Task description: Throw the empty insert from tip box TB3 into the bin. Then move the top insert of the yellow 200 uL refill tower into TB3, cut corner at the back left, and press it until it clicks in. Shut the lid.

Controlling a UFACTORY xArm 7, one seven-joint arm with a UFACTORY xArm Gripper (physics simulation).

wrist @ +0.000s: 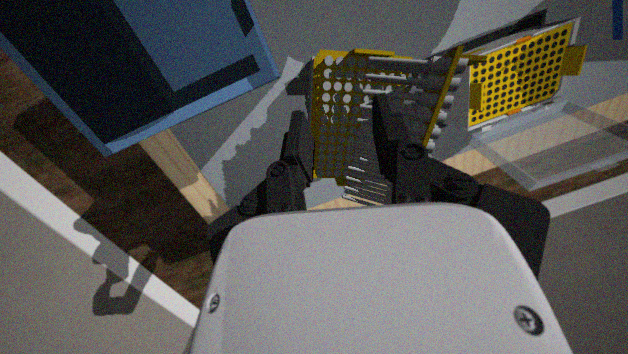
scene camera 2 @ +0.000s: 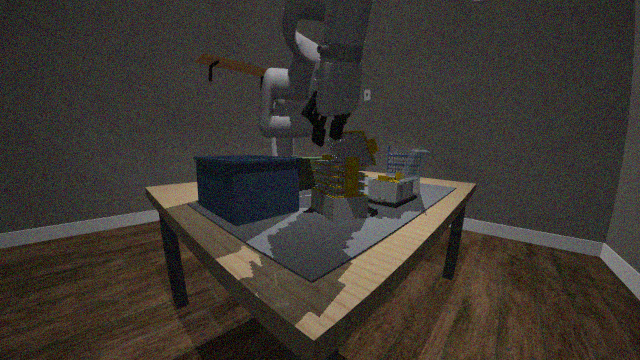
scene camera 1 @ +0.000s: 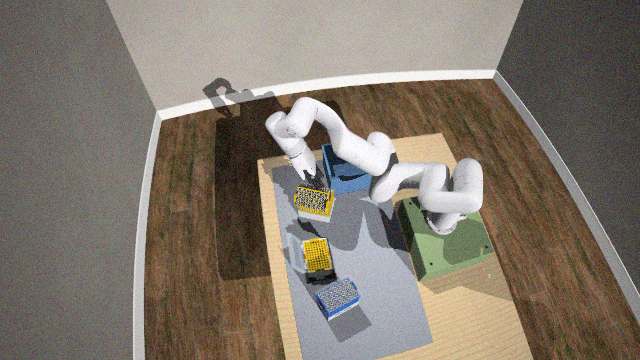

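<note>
My gripper is partly open just above the yellow refill tower. A gap shows between its fingertips in scene camera 2. A yellow insert with tips is tilted steeply at the top of the tower, beside the right finger in the wrist view; whether they touch is unclear. TB3 is a white box holding a yellow insert. Its clear lid is open.
The blue bin stands close beside the tower. A blue tip rack stands beyond TB3 on the grey mat. The green base block carries the arm.
</note>
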